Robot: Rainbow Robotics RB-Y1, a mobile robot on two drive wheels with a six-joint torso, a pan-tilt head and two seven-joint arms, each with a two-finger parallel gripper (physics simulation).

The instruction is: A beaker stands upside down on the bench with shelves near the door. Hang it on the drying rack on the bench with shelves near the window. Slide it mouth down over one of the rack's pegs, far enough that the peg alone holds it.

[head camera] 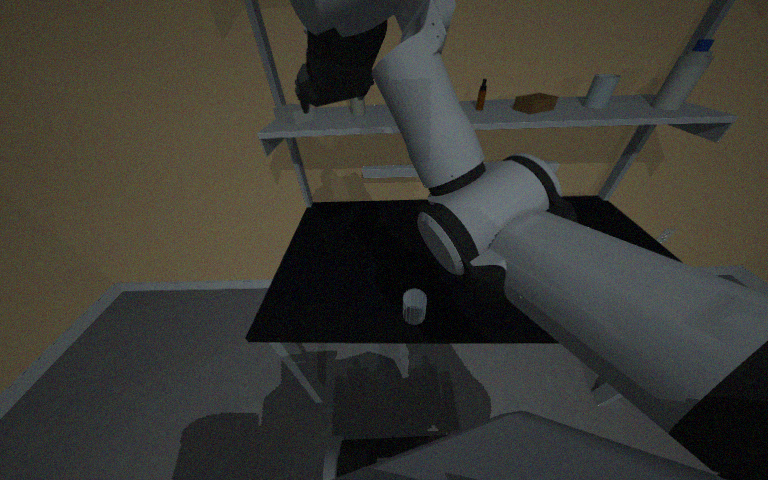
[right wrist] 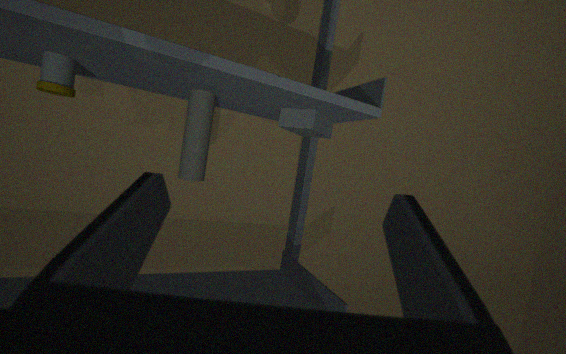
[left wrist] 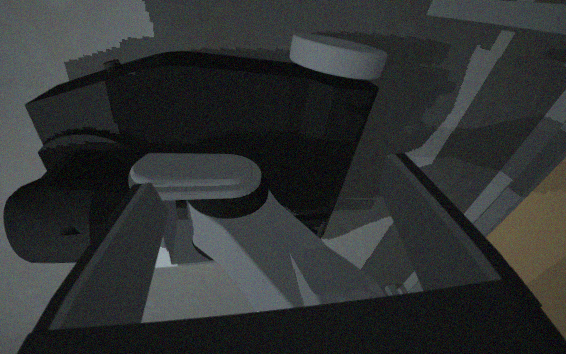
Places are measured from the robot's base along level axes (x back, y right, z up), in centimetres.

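Where they show: left gripper, fingertip midpoint: [left wrist: 270, 184]; right gripper, fingertip midpoint: [head camera: 332, 101] [right wrist: 276, 199].
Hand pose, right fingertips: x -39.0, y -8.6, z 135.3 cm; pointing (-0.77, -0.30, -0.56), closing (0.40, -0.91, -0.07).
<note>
Things, the pixels of their top centre, and the offset from my right fingertips. "spot": a spot on its surface instead. Level surfaces: height alone.
- beaker, middle of its top: [head camera: 414, 298] dy +16.2, dx +10.2, dz -50.1 cm
- black bench top, its level: dz -59.1 cm
- shelf, surface spot: [right wrist: 240, 75] [head camera: 344, 129] spot: dy -2.7, dx -28.5, dz -13.5 cm
- brown bottle, surface spot: [head camera: 481, 96] spot: dy +43.8, dx -41.0, dz -9.0 cm
- orange-brown block, surface spot: [head camera: 535, 103] spot: dy +58.9, dx -33.3, dz -10.2 cm
- pale container, surface spot: [head camera: 601, 91] spot: dy +81.5, dx -36.4, dz -8.3 cm
- blue-capped bottle, surface spot: [head camera: 682, 79] spot: dy +101.3, dx -31.4, dz -4.9 cm
- yellow-lidded jar, surface spot: [right wrist: 57, 72] spot: dy +23.7, dx -41.5, dz -10.4 cm
- tall cylinder, surface spot: [right wrist: 196, 135] spot: dy +1.5, dx -43.3, dz -4.5 cm
- pale box, surface spot: [right wrist: 297, 118] spot: dy -17.4, dx -38.9, dz -11.3 cm
The beaker [head camera: 414, 306], clear and pale, stands upside down on the black bench top [head camera: 339, 266], near its front edge. My right gripper [head camera: 306, 104] [right wrist: 276, 199] is high at the shelf, up and to the left of the beaker and well apart from it. In the right wrist view its fingers are wide open, with the wall and a shelf post behind the gap. My left gripper [left wrist: 270, 184] is open and empty, with parts of the robot's own body behind its fingers. The drying rack does not show in these views.
The shelf [head camera: 339, 127] [right wrist: 240, 75] carries a brown bottle [head camera: 481, 96], an orange-brown block [head camera: 535, 103], a pale container [head camera: 601, 91] and a blue-capped bottle [head camera: 682, 79]. A yellow-lidded jar [right wrist: 57, 72], a tall cylinder [right wrist: 196, 135] and a pale box [right wrist: 297, 118] appear inverted. My right arm crosses above the bench.
</note>
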